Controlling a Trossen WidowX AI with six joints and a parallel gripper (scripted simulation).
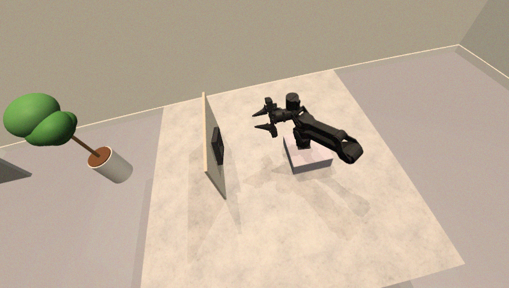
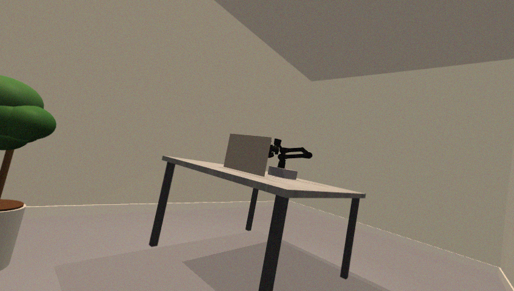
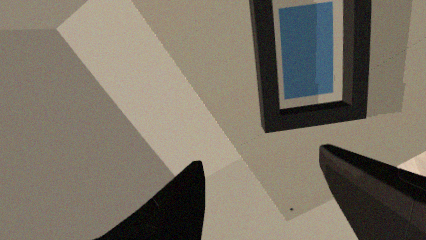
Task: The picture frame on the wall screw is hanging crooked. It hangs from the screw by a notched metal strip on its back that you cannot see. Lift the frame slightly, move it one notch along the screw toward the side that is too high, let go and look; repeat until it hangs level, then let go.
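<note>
My gripper tip is 20 cm short of the picture frame, 5 cm to the right of it and 9 cm above it. From my gripper tip the other things lie so: wall panel (21 cm ahead, 4 cm to the left, 10 cm below).
</note>
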